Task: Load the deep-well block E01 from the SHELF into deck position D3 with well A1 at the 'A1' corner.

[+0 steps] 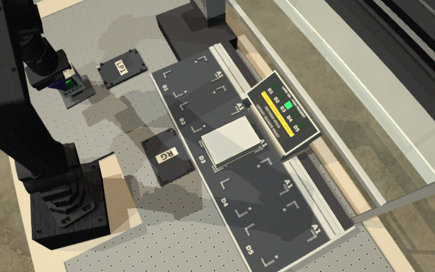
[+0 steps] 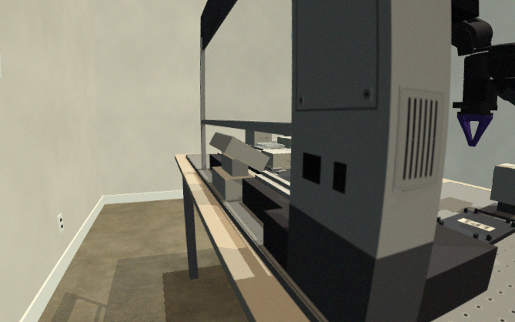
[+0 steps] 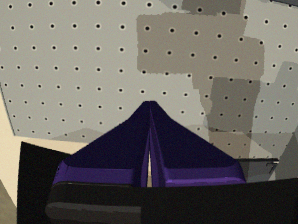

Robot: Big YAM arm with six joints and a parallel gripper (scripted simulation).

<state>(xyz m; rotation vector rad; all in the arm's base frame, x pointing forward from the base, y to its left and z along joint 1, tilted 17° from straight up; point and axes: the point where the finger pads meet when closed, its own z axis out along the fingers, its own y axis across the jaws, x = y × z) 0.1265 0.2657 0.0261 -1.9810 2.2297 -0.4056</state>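
My hand is 1 cm short of the ready key, 6 cm to the right of it and 6 cm above it. The rest, counted from my hand: regrip nest RG 11 cm ahead, 28 cm to the right, 14 cm below; then deep-well block 25 cm ahead, 38 cm to the right, 7 cm below; then LP1 pad 17 cm ahead, 7 cm to the left, 14 cm below.
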